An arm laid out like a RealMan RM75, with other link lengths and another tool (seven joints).
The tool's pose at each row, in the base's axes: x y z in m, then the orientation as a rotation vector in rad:
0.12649 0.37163 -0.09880 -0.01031 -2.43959 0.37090
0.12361 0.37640 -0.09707 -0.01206 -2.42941 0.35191
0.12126 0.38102 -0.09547 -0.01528 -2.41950 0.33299
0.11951 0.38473 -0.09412 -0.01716 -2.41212 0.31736
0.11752 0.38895 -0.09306 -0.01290 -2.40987 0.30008
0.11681 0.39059 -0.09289 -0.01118 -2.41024 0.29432
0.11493 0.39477 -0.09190 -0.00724 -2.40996 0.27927
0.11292 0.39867 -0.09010 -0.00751 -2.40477 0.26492
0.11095 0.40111 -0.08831 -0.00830 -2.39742 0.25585
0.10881 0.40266 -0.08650 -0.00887 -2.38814 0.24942
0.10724 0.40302 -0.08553 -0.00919 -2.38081 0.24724
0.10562 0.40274 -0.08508 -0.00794 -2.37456 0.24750
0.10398 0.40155 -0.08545 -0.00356 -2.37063 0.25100
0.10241 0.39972 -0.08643 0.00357 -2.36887 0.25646
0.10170 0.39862 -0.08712 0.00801 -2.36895 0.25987
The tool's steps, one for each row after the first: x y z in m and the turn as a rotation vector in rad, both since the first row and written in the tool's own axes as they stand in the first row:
0.00380 0.00436 -0.00075 -0.01289 0.01231 -0.00497
0.00709 0.00857 -0.00170 -0.02621 0.02441 -0.00885
0.00966 0.01192 -0.00259 -0.03715 0.03346 -0.01252
0.01230 0.01586 -0.00325 -0.04829 0.03690 -0.02050
0.01312 0.01745 -0.00337 -0.05204 0.03689 -0.02325
0.01562 0.02136 -0.00403 -0.06187 0.03810 -0.03017
0.01870 0.02480 -0.00515 -0.07181 0.04448 -0.03443
0.02158 0.02683 -0.00590 -0.07788 0.05257 -0.03714
0.02453 0.02802 -0.00632 -0.08181 0.06231 -0.03952
0.02639 0.02824 -0.00616 -0.08278 0.06975 -0.04072
0.02790 0.02799 -0.00542 -0.08168 0.07576 -0.04227
0.02884 0.02709 -0.00382 -0.07762 0.07888 -0.04497
0.02927 0.02573 -0.00165 -0.07163 0.07939 -0.04888
0.02929 0.02492 -0.00041 -0.06800 0.07853 -0.05118

